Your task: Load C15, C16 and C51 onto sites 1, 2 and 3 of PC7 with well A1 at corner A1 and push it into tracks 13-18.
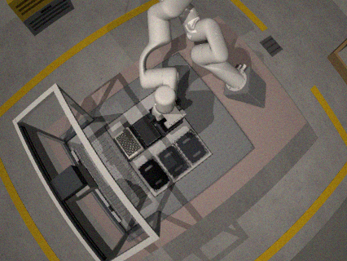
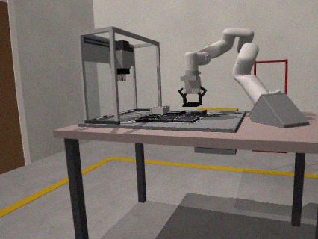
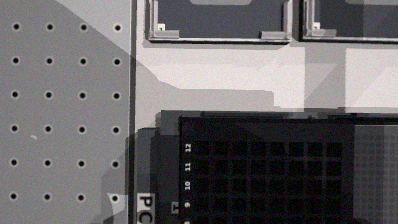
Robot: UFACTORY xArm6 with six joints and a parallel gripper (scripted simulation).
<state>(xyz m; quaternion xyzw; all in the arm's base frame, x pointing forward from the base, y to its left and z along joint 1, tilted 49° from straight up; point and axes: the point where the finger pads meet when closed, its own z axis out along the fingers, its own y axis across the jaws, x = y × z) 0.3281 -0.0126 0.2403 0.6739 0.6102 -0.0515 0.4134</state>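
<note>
My hand is 80 mm short of the A1 mark, 110 mm to the right of it and 70 mm above it. The rest, counted from my hand: black 96-well plate: 10 mm below; plate carrier PC7: 90 mm ahead, 30 mm to the right, 60 mm below; pale well plate: 200 mm ahead, 60 mm to the right, 50 mm below.
</note>
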